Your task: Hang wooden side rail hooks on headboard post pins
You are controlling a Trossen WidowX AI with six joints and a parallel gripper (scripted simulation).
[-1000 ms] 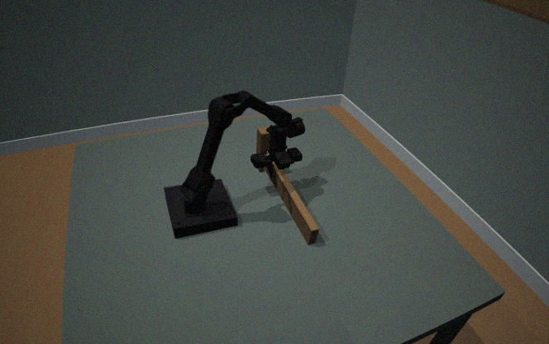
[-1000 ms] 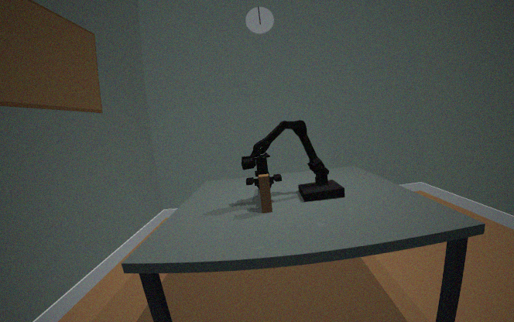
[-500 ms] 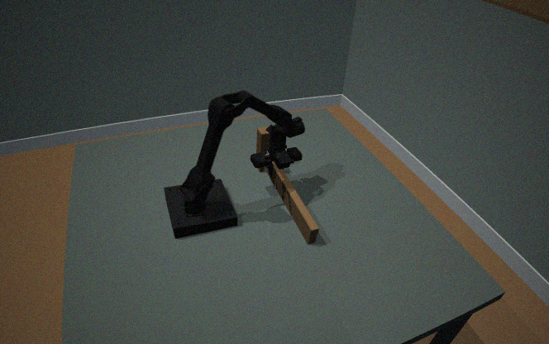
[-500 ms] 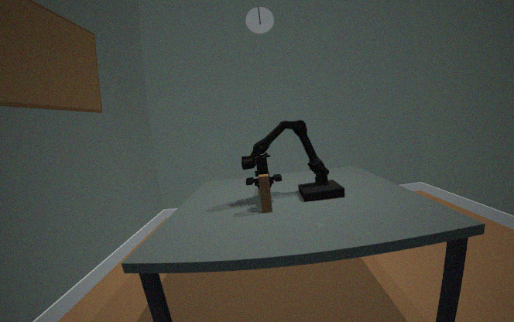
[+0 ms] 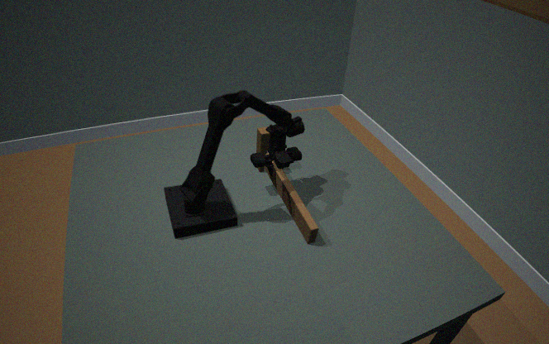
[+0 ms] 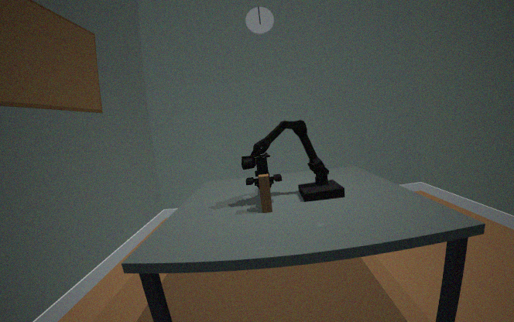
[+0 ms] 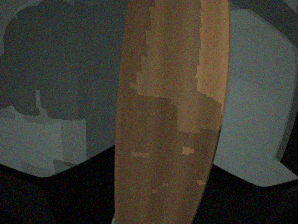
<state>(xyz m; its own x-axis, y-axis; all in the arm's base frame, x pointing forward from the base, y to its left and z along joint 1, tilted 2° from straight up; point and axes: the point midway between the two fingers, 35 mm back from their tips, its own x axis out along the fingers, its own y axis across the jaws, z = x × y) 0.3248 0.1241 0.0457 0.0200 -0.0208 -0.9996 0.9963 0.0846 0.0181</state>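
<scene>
Now: the headboard post 120 mm to the left of my gripper tip, 40 mm above it and 10 mm behind it.
</scene>
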